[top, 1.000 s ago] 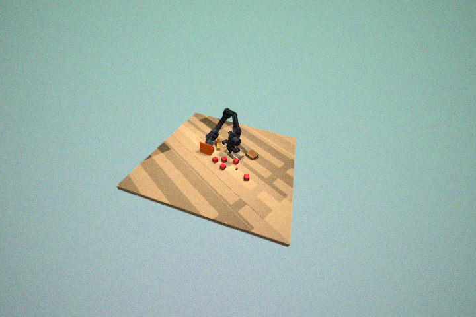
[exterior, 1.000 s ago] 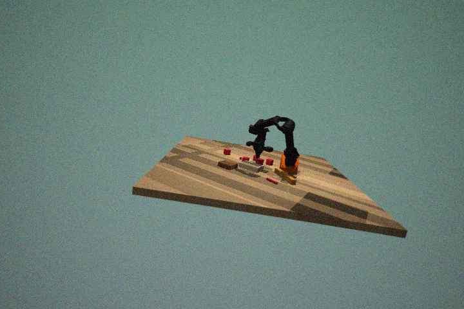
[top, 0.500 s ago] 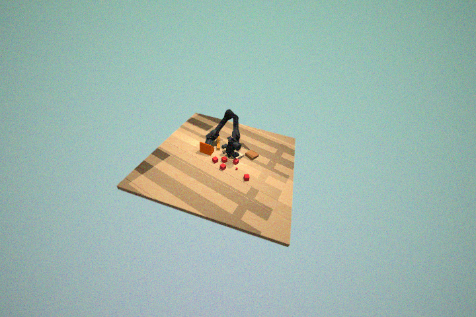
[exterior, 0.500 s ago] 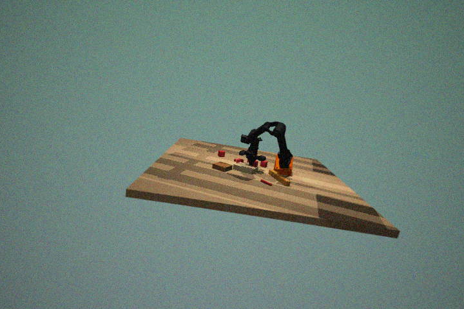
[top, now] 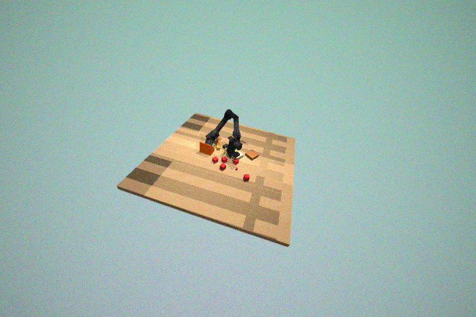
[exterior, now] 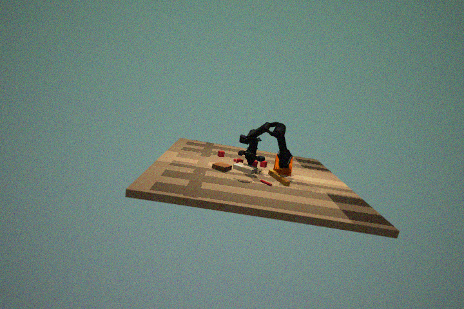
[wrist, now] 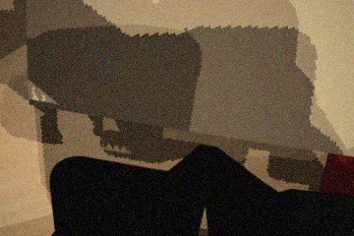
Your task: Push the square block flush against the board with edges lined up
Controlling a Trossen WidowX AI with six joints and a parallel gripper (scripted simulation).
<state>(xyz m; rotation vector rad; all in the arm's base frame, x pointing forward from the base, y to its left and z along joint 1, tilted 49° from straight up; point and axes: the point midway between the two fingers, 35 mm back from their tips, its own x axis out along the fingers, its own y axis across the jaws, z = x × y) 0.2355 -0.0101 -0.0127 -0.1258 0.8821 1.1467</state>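
Right now the pale flat board is 6 cm to the left of my gripper tip, 4 cm ahead of it and 1 cm above it. Also, from my gripper tip: flat brown square block (20 cm ahead, 10 cm to the left, 1 cm above); thin red piece (28 cm to the left, 7 cm behind); yellow-brown bar (17 cm to the left, 17 cm behind, 1 cm above).
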